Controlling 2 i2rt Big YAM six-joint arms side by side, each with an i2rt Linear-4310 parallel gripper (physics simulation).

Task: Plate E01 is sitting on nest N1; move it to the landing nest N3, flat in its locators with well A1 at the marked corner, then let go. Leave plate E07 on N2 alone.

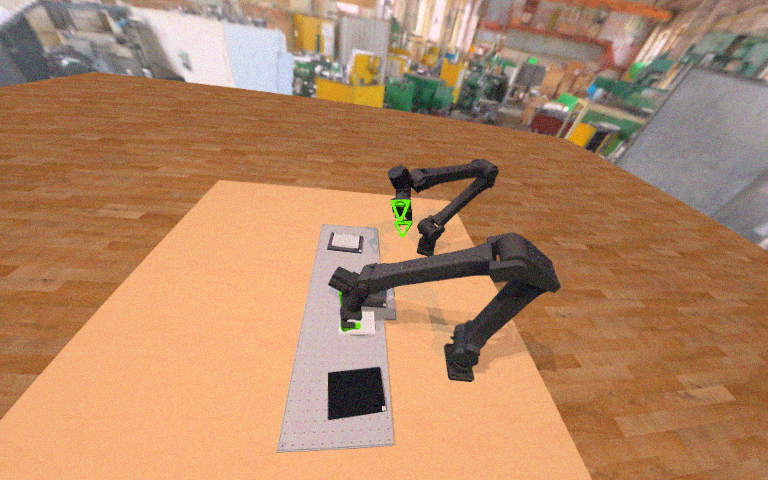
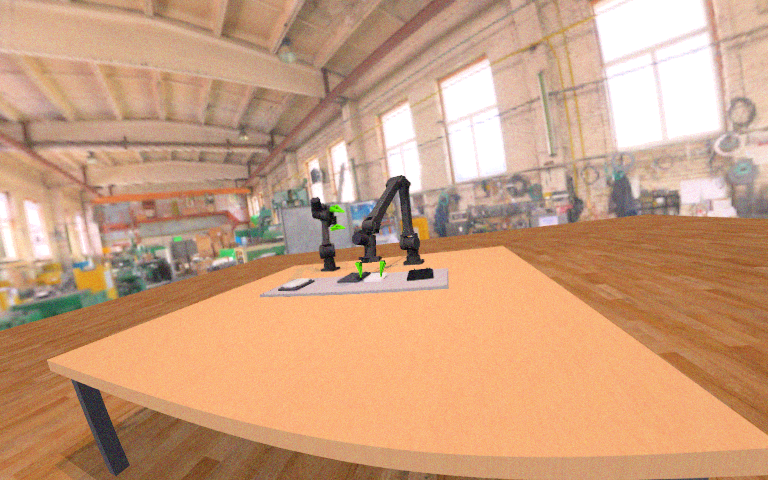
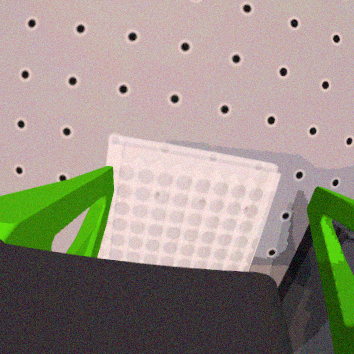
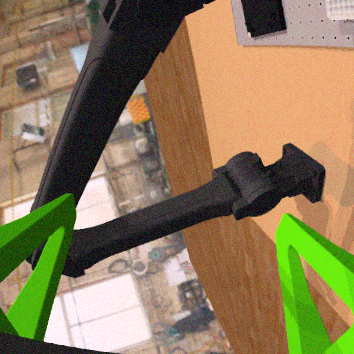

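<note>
A white well plate (image 1: 365, 322) (image 2: 375, 277) (image 3: 190, 210) (image 4: 342, 9) lies on the pegboard beside the dark middle nest (image 1: 375, 298) (image 2: 351, 277) (image 3: 305, 300). Another white plate (image 1: 344, 240) (image 2: 296, 283) sits on a dark nest at the far end. An empty black nest (image 1: 355, 393) (image 2: 420, 274) (image 4: 265, 17) has a white corner mark. Plate and nest labels are unreadable. My left gripper (image 1: 346, 311) (image 2: 370, 276) (image 3: 215, 188) is open low over the loose plate, one finger at its left edge and the other past its right edge. My right gripper (image 1: 402, 227) (image 2: 343, 219) is open, raised away from the plates.
The grey pegboard (image 1: 317, 350) (image 2: 396, 286) (image 3: 150, 65) (image 4: 312, 40) carries the nests on the wooden table (image 1: 198, 339) (image 2: 368, 367) (image 4: 260, 100). The left arm reaches across its near side, close to the middle nest. The right arm stands behind the far end.
</note>
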